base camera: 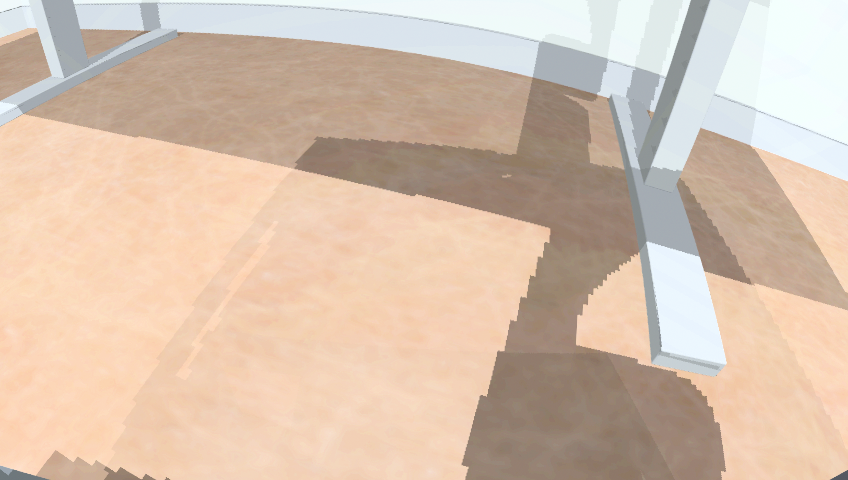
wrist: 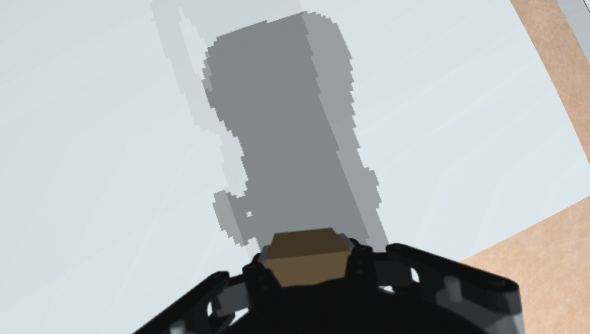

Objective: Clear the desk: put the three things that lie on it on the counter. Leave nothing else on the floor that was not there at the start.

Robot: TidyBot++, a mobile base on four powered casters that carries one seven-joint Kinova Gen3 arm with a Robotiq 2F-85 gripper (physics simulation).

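Places are measured from the arm's base along level axes (x ahead, y left, z up), in metres.
Where they show: gripper, fingertip midpoint: (wrist: 305,251).
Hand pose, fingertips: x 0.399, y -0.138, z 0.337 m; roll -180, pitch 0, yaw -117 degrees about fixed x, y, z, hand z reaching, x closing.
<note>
After its pixels a point has its place.
A brown block (wrist: 307,265) {z 0.384, x 0.406, y -0.141 m} shows at the bottom middle of the wrist view, between the two black fingers. My gripper (wrist: 305,251) {z 0.337, x 0.399, y -0.138 m} is shut on it, with a finger against its left and right sides. The lower part of the block is hidden by the gripper's body. The pale desk top (wrist: 450,125) {z 0.324, x 0.405, y -0.315 m} lies under and beyond the gripper, with the gripper's grey shadow across it. The other things of the task and the counter do not show in either view.
In the base camera view a white desk leg (base camera: 693,107) {z -0.233, x 0.621, y -0.367 m} stands on a long foot (base camera: 684,309) at the right. Another leg (base camera: 62,38) {z -0.284, x 0.958, y 0.808 m} stands at the far left. A white wall with a baseboard (base camera: 357,26) {z -0.347, x 1.205, y 0.154 m} runs behind. The desk's right edge and a corner show in the wrist view.
</note>
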